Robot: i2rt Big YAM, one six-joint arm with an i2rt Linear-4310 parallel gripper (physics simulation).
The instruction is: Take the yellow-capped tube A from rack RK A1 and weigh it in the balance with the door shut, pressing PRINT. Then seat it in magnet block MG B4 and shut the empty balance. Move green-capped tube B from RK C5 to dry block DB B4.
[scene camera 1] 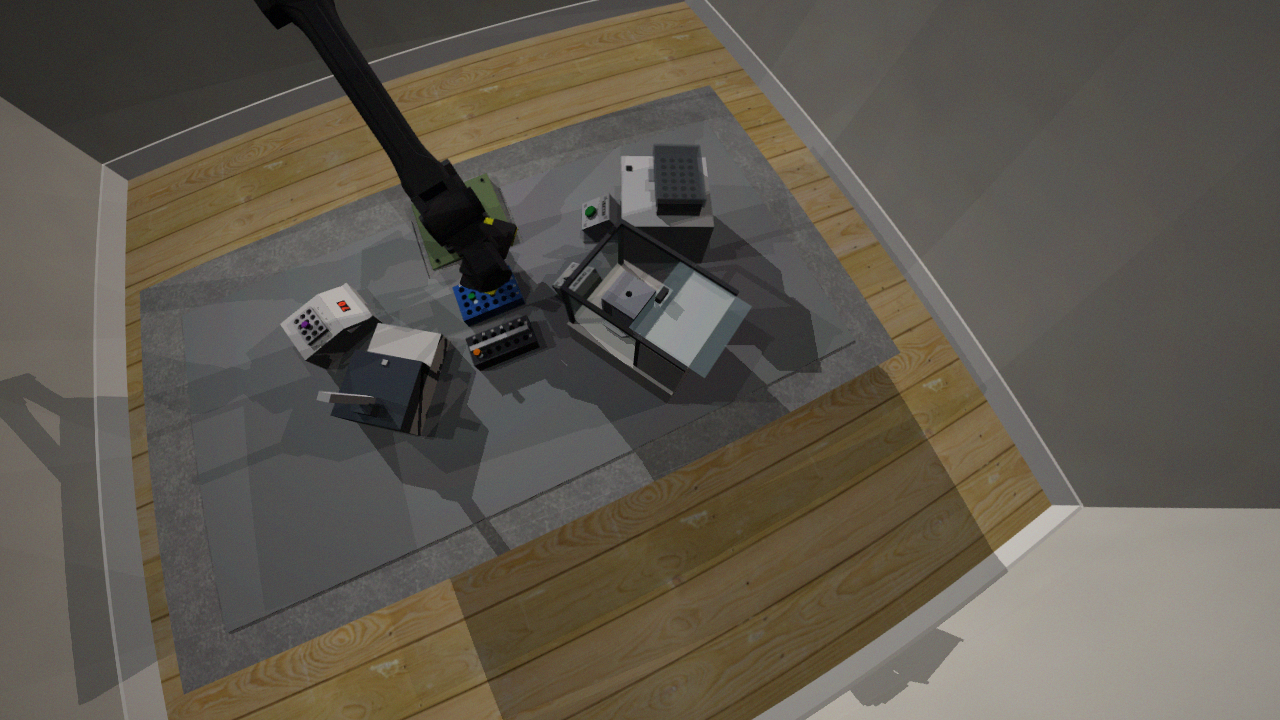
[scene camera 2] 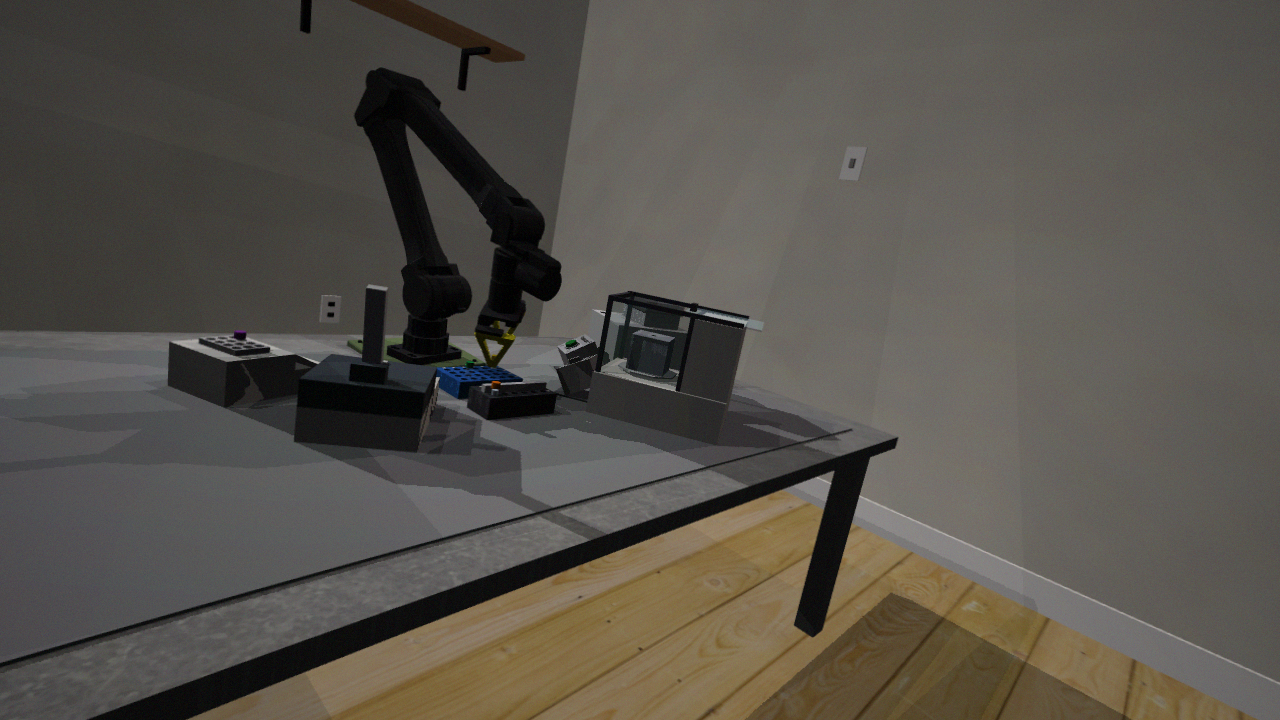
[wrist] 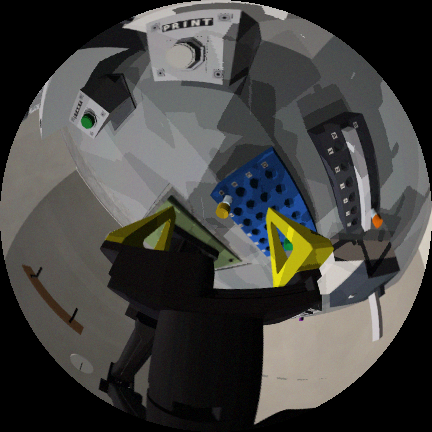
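My gripper (scene camera 1: 489, 288) (scene camera 2: 493, 360) (wrist: 219, 211) is open, pointing down low over the blue rack (scene camera 1: 464, 315) (scene camera 2: 456, 386) (wrist: 272, 156). The yellow-capped tube A (wrist: 223, 210) stands in its corner, between the spread fingertips in the wrist view, not gripped. The green-capped tube B (scene camera 1: 471, 296) (scene camera 2: 471, 363) (wrist: 288, 244) is in the same rack, seen through the right finger's opening. The balance (scene camera 1: 608, 344) (scene camera 2: 657, 407) has its glass panel (scene camera 1: 707, 313) slid out past its frame. The PRINT button (wrist: 182, 54) is on a box. The black magnet block (scene camera 1: 501, 342) (scene camera 2: 519, 402) holds an orange-capped tube (scene camera 1: 477, 351) (wrist: 377, 220). The grey dry block (scene camera 1: 678, 174) sits on a white base.
A box with a green button (scene camera 1: 590, 212) (scene camera 2: 571, 343) (wrist: 87, 121) stands by the dry block's base. A dark box with an upright handle (scene camera 1: 380, 385) (scene camera 2: 362, 411) and a white-topped unit with a purple-capped tube (scene camera 1: 305, 325) (scene camera 2: 239, 334) stand left of the racks in scene camera 1.
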